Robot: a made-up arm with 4 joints. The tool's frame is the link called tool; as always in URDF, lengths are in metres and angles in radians.
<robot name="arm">
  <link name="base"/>
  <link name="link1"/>
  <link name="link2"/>
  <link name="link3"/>
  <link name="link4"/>
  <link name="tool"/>
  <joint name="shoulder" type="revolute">
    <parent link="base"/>
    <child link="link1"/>
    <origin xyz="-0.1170 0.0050 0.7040" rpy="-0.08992 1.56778 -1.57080"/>
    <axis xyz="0 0 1"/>
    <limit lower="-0.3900" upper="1.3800" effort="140" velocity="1.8"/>
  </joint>
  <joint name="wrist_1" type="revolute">
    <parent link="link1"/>
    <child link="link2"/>
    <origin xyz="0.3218 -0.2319 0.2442" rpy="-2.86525 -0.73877 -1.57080"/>
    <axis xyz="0 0 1"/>
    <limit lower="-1.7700" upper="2.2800" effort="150" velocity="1.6"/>
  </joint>
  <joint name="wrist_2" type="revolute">
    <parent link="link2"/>
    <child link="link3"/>
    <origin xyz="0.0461 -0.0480 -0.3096" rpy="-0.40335 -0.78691 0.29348"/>
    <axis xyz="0 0 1"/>
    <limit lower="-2.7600" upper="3.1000" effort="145" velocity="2.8"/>
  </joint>
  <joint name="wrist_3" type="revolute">
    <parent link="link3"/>
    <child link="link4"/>
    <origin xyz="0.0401 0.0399 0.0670" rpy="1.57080 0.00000 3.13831"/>
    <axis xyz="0 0 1"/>
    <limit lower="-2.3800" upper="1.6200" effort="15" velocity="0.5"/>
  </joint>
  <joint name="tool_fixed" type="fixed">
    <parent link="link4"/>
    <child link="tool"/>
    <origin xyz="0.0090 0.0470 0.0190" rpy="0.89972 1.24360 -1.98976"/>
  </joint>
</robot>
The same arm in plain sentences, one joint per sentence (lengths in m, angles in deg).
The arm has four revolute joints in a row. What follows holds with every joint at zero, and every direction is one of the base frame's. The first joint lies 0.117 m along -x and 0.005 m along +y and 0.704 m along +z from the base frame's origin and rotates about the direction (0.089796, -0.995956, 0.003), from -22.35 to 79.07 deg. The second joint lies 0.209 m along -x and 0.265 m along -y and 0.321 m along -z from the first joint and rotates about the direction (-0.709079, 0.649381, -0.274792), from -101.41 to 130.63 deg. The third joint lies 0.198 m along +x and 0.244 m along -y and 0.039 m along +z from the second joint and rotates about +y, from -158.14 to 177.62 deg. The fourth joint lies 0.04 m along -x and 0.067 m along +y and 0.04 m along +z from the third joint and rotates about +z, from -136.36 to 92.82 deg. The tool frame, which is the frame that the pose is given for, lies 0.009 m along +x and 0.047 m along +y and 0.019 m along +z from the fourth joint; its axes are the base frame's turned by roll 51.55, pitch 71.25 and yaw -114 deg (as in URDF: about the fixed x, then y, then z).
